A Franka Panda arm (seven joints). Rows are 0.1 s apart.
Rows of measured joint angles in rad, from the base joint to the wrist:
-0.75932 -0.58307 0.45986 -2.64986 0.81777 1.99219 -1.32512
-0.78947 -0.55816 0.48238 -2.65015 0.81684 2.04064 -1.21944
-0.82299 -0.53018 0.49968 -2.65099 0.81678 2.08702 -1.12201
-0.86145 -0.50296 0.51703 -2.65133 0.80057 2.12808 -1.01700
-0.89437 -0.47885 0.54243 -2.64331 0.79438 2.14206 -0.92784
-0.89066 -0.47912 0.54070 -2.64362 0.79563 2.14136 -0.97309
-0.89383 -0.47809 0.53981 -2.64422 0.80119 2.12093 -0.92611
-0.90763 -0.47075 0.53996 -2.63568 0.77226 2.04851 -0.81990
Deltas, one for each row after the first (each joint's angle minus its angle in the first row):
-0.03015 0.02491 0.02252 -0.00029 -0.00093 0.04845 0.10568
-0.06367 0.05289 0.03982 -0.00113 -0.00099 0.09483 0.20311
-0.10213 0.08011 0.05717 -0.00147 -0.01720 0.13589 0.30812
-0.13505 0.10422 0.08257 0.00655 -0.02339 0.14987 0.39728
-0.13134 0.10395 0.08084 0.00624 -0.02214 0.14917 0.35203
-0.13451 0.10498 0.07995 0.00564 -0.01658 0.12874 0.39901
-0.14831 0.11232 0.08010 0.01418 -0.04551 0.05632 0.50522

